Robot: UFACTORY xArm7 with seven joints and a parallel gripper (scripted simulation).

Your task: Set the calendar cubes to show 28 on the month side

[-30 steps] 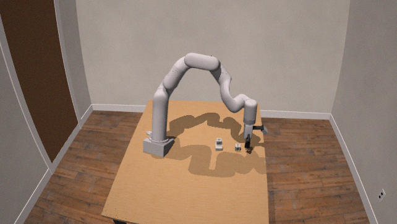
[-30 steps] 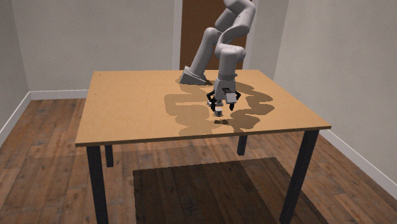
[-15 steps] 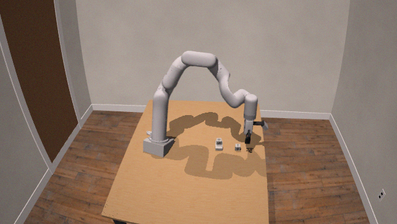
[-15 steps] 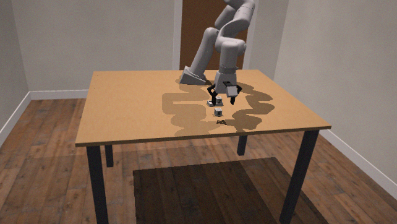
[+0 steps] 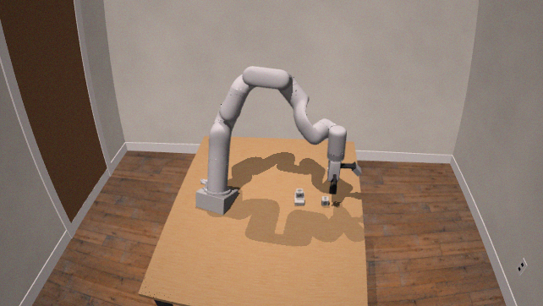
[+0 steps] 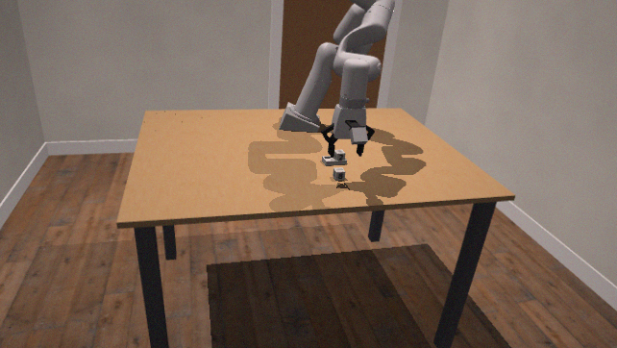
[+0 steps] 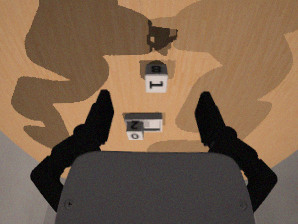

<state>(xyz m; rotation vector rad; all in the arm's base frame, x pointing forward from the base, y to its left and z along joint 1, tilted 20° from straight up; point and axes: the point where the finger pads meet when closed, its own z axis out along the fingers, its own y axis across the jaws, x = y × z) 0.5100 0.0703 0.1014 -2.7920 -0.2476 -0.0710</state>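
Now: hand 15 cm past the grey calendar tray, 1 cm to the left of it and 10 cm above it.
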